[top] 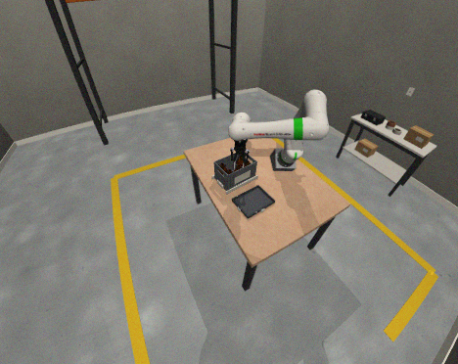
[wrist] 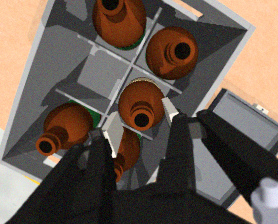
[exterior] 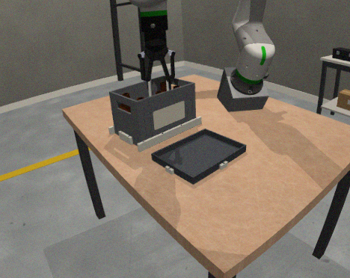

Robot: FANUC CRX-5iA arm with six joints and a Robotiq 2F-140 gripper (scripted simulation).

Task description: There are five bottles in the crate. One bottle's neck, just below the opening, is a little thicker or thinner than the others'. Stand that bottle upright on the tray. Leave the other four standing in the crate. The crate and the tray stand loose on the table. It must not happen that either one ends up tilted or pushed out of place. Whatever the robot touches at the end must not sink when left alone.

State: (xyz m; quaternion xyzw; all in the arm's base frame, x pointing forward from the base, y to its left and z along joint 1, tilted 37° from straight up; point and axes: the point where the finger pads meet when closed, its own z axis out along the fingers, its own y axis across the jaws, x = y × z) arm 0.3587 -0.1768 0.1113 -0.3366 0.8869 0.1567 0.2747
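The dark grey crate lies 90 mm below my hand and 40 mm to the right of it. The rest, counted from my hand: dark tray: 230 mm to the left, 160 mm below, 20 mm ahead; bottle: 90 mm to the right, 90 mm behind, 80 mm below.
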